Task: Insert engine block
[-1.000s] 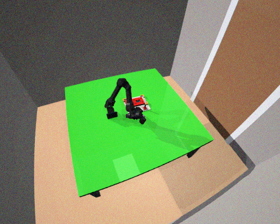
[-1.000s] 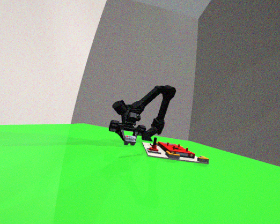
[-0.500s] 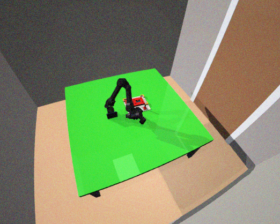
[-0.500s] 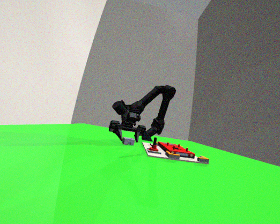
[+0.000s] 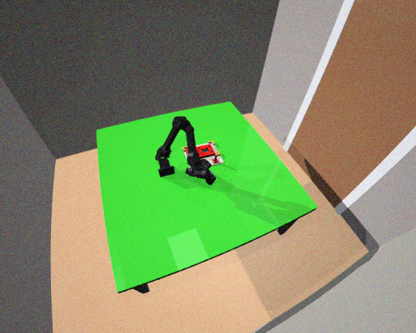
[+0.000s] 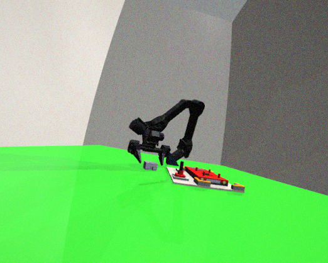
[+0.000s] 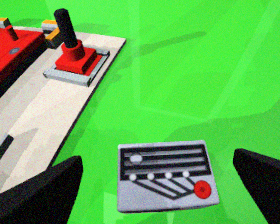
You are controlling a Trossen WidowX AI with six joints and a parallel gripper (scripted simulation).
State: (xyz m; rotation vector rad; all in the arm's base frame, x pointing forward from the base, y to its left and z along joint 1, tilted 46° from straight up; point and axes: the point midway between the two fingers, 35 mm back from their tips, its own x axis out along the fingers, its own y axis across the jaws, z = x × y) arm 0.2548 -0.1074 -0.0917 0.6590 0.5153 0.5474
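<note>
Now: the engine block 1 cm below my gripper tip.
</note>
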